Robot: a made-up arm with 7 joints. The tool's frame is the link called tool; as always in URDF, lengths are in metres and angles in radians. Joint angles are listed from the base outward. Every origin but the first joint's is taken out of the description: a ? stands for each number. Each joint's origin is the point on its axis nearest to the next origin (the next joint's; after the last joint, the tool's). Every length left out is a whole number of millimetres.
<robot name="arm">
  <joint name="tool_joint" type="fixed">
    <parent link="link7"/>
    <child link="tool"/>
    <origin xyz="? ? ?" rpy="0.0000 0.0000 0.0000"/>
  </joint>
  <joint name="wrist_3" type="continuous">
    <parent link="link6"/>
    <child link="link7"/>
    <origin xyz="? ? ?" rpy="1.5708 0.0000 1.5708"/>
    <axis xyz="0 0 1"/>
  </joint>
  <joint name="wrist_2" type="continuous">
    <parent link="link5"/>
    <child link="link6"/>
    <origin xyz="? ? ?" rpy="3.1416 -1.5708 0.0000"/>
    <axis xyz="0 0 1"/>
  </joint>
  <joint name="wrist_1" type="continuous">
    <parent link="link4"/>
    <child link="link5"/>
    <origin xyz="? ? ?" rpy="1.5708 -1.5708 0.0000"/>
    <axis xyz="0 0 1"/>
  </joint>
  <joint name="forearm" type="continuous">
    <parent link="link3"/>
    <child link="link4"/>
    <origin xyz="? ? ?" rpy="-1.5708 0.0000 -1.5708"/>
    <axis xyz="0 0 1"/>
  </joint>
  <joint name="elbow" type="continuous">
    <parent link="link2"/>
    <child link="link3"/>
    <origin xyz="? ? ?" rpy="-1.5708 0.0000 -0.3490"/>
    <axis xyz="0 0 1"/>
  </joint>
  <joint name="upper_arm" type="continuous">
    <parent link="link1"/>
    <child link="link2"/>
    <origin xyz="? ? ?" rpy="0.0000 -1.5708 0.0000"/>
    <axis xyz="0 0 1"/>
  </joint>
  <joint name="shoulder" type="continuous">
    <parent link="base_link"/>
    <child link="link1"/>
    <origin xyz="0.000 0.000 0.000" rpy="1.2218 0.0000 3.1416"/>
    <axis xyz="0 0 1"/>
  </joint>
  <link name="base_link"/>
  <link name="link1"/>
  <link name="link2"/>
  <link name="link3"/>
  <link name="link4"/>
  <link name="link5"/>
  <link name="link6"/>
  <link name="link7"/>
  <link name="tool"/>
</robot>
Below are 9 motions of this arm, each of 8 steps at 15 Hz.
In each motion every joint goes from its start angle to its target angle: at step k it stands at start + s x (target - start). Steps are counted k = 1, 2, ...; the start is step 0. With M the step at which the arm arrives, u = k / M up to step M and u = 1 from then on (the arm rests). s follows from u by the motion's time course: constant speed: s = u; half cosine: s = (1 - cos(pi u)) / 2; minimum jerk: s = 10 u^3 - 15 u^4 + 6 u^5.
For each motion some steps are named. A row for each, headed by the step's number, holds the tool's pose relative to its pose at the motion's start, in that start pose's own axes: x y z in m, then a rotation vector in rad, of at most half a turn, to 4 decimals.
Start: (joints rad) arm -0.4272 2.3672 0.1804 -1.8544 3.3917 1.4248 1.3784
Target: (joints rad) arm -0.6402 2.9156 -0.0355 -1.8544 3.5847 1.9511 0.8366
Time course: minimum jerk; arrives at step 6
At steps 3, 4, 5, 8:
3: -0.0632 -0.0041 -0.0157 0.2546 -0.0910 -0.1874
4: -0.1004 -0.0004 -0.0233 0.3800 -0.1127 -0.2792
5: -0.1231 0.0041 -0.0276 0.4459 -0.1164 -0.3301
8: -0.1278 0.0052 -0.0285 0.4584 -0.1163 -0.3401

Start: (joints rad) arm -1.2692 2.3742 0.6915 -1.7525 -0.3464 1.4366 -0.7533
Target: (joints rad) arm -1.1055 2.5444 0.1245 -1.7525 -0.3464 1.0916 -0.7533
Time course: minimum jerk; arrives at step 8
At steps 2, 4, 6, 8:
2: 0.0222 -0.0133 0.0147 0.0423 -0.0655 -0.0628
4: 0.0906 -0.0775 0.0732 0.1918 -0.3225 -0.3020
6: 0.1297 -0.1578 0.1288 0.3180 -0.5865 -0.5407
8: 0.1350 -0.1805 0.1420 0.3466 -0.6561 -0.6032

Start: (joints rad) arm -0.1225 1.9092 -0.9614 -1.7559 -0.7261 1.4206 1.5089
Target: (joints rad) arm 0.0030 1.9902 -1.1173 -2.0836 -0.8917 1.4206 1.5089
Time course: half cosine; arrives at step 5
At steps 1, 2, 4, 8:
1: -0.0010 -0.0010 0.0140 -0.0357 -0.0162 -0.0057
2: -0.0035 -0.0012 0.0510 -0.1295 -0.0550 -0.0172
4: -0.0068 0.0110 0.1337 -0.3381 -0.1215 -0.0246
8: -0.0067 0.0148 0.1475 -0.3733 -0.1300 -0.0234

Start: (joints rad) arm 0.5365 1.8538 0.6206 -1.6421 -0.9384 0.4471 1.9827
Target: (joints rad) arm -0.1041 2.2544 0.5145 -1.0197 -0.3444 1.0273 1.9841
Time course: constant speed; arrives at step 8
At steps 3, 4, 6, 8:
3: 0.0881 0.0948 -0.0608 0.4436 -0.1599 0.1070
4: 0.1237 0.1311 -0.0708 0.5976 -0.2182 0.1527
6: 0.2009 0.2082 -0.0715 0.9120 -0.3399 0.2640
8: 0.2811 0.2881 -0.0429 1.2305 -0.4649 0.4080

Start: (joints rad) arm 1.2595 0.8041 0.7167 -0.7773 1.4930 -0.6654 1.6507
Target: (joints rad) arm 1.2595 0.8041 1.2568 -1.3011 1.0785 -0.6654 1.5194
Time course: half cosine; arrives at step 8
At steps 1, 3, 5, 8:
1: -0.0075 -0.0039 -0.0045 -0.0150 0.0166 0.0055
3: -0.0586 -0.0409 -0.0350 -0.1401 0.1314 0.0327
5: -0.1206 -0.1190 -0.0676 -0.3680 0.2744 0.0330
8: -0.1589 -0.1985 -0.0794 -0.5883 0.3636 -0.0008

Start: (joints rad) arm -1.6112 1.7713 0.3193 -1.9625 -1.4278 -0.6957 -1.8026
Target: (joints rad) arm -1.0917 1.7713 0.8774 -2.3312 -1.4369 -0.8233 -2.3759
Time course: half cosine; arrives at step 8
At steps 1, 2, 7, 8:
1: -0.0046 -0.0010 0.0004 0.0033 0.0085 -0.0305
2: -0.0177 -0.0038 0.0018 0.0122 0.0328 -0.1180
7: -0.1212 -0.0155 0.0180 0.0496 0.2242 -0.7983
8: -0.1263 -0.0156 0.0189 0.0501 0.2337 -0.8309

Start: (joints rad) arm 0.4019 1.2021 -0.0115 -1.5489 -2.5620 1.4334 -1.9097
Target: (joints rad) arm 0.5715 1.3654 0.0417 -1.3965 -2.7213 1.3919 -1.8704
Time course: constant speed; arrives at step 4
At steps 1, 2, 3, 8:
1: 0.0233 -0.0025 0.0188 0.0456 0.0980 -0.0215
2: 0.0473 -0.0059 0.0355 0.0908 0.1962 -0.0408
3: 0.0718 -0.0099 0.0499 0.1355 0.2946 -0.0583
8: 0.0966 -0.0143 0.0620 0.1794 0.3931 -0.0739

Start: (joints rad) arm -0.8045 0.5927 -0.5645 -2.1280 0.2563 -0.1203 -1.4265
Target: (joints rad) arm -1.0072 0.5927 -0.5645 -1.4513 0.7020 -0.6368 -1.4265
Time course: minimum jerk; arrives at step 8
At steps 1, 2, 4, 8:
1: -0.0019 -0.0030 0.0000 0.0007 0.0025 0.0050
2: -0.0125 -0.0193 0.0005 0.0050 0.0179 0.0318
4: -0.0636 -0.0869 0.0111 0.0388 0.1273 0.1349
8: -0.1329 -0.1541 0.0426 0.1173 0.3426 0.2016

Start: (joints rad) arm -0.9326 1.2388 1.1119 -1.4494 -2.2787 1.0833 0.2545
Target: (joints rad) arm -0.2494 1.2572 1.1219 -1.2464 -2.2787 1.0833 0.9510
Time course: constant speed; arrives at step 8
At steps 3, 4, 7, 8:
3: -0.0165 -0.0356 0.0548 0.0634 -0.2640 0.1804
4: -0.0258 -0.0489 0.0702 0.0719 -0.3542 0.2365
7: -0.0631 -0.0919 0.1049 0.0600 -0.6271 0.3886
8: -0.0780 -0.1067 0.1121 0.0438 -0.7176 0.4331

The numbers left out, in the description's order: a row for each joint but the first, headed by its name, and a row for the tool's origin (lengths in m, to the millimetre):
tool: 0.000 0.000 0.000
wrist_3: 0.000 0.000 0.000
wrist_2: 0.000 0.000 0.000
wrist_1: -0.047 0.385 0.000
forearm: 0.000 -0.036 0.000
elbow: -0.110 -0.301 0.000
upper_arm: 0.000 0.000 0.000

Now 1 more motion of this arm.
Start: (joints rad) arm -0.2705 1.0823 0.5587 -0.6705 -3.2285 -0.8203 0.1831
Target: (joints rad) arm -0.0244 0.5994 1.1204 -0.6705 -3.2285 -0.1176 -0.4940
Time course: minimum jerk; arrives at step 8
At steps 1, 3, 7, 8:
1: 0.0042 0.0014 -0.0021 0.0070 0.0035 -0.0057
3: 0.0782 0.0203 -0.0328 0.0950 0.0625 -0.0850
7: 0.3281 0.0424 -0.0748 0.0840 0.1856 -0.2413
8: 0.3344 0.0424 -0.0747 0.0796 0.1866 -0.2450

